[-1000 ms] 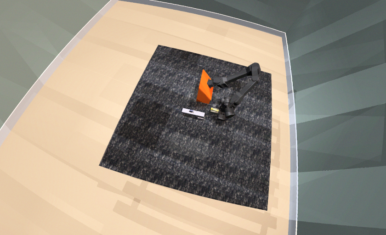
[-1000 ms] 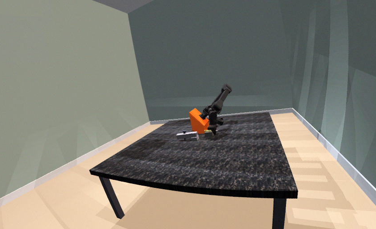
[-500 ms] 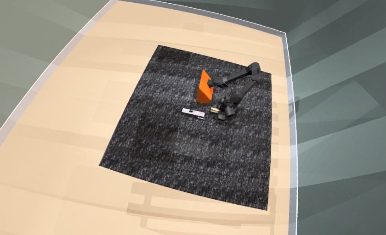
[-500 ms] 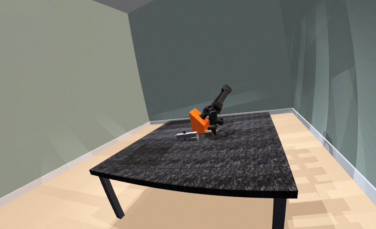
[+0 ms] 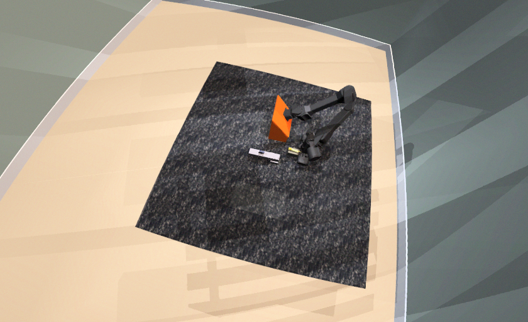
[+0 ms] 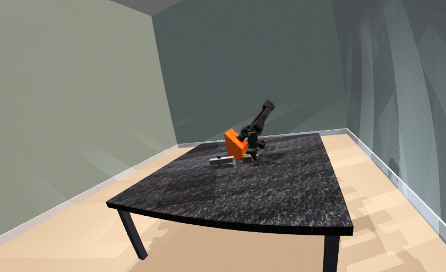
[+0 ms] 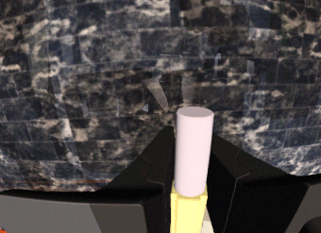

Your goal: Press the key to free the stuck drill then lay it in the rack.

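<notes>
Now: gripper tip 40 mm to the left of the drill and 40 mm below it. Also, from my gripper tip: light grey housing block 210 mm to the right, 100 mm ahead, 30 mm above; small dark key 230 mm to the right, 100 mm ahead, 40 mm above.
</notes>
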